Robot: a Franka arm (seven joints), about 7 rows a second.
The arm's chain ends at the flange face. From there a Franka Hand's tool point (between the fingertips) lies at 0.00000 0.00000 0.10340 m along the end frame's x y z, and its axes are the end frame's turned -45 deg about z.
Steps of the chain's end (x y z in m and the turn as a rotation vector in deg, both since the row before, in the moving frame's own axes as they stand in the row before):
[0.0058 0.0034 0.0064 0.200 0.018 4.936]
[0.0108 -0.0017 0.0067 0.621 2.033 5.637]
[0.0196 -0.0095 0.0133 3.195 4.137 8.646]
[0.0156 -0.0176 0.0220 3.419 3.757 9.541]
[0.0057 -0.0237 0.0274 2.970 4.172 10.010]
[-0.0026 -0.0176 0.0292 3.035 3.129 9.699]
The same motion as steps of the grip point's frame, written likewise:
[0.0020 0.0063 0.0064 0.129 0.154 4.936]
[0.0121 0.0084 0.0066 -0.998 1.877 5.637]
[0.0298 0.0090 0.0129 -0.666 5.185 8.646]
[0.0325 -0.0002 0.0216 -0.239 5.074 9.541]
[0.0297 -0.0104 0.0270 -0.850 5.050 10.010]
[0.0184 -0.0135 0.0289 -0.066 4.359 9.699]

